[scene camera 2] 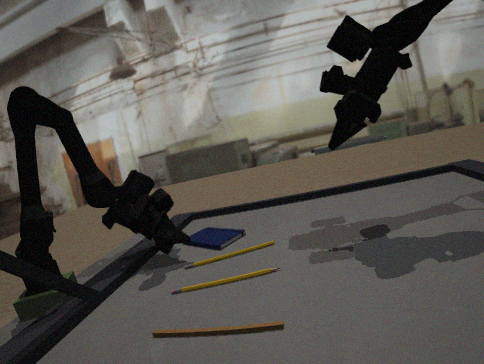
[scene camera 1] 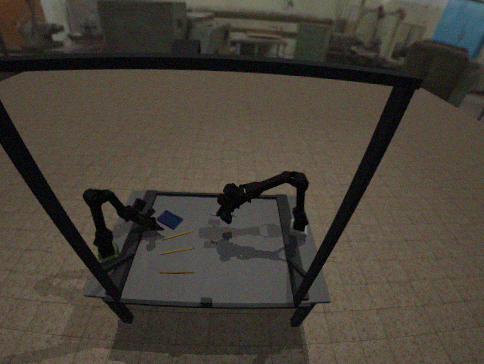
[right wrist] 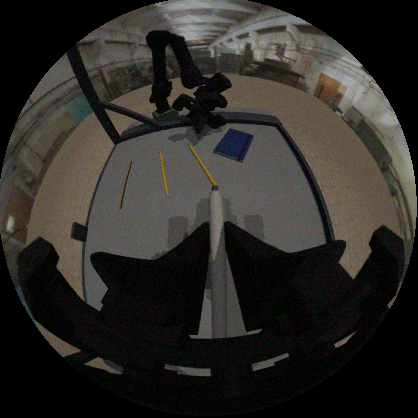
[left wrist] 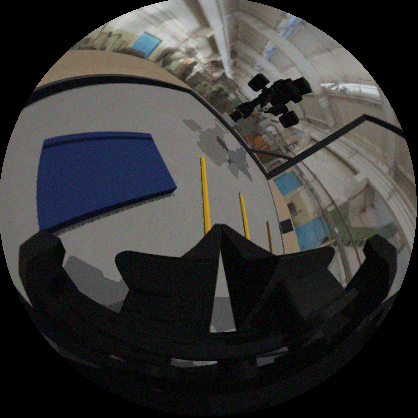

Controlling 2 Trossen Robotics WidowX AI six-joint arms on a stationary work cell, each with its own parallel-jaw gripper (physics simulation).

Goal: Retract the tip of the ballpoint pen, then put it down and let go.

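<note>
A grey-white ballpoint pen is held well above the table in my right gripper, which is shut on it. In the right wrist view its narrow dark end points away from the gripper. Whether the writing tip is out cannot be told. My left gripper is shut and empty, low over the table beside the blue notebook, and apart from the pen.
Two yellow pencils and an orange-brown stick lie on the grey table. Dark frame posts rise from the table's sides.
</note>
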